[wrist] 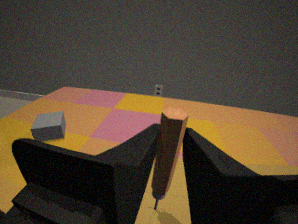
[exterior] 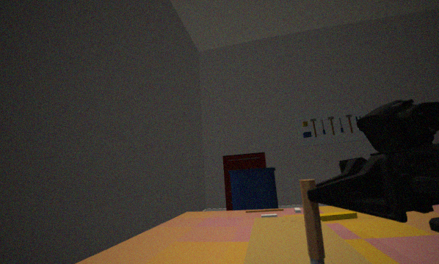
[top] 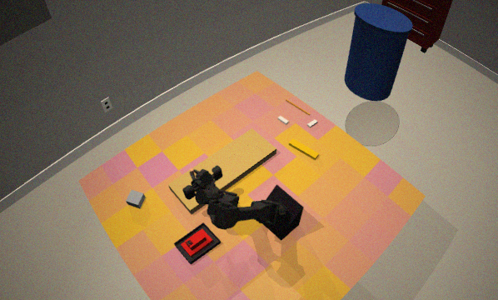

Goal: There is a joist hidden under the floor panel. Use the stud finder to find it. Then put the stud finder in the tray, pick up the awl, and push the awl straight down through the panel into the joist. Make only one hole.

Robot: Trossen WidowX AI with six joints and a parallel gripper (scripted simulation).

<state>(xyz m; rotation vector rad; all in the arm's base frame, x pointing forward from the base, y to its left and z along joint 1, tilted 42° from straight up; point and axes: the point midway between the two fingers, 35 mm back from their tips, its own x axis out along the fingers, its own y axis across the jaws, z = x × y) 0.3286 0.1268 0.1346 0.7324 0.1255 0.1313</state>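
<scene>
The awl lies 60 mm below my gripper tip. Also, from my gripper tip: grey block 280 mm to the left, 130 mm below, 120 mm ahead; dark tray 240 mm behind, 150 mm to the left, 130 mm below; red stud finder 240 mm behind, 170 mm to the left, 100 mm below.
</scene>
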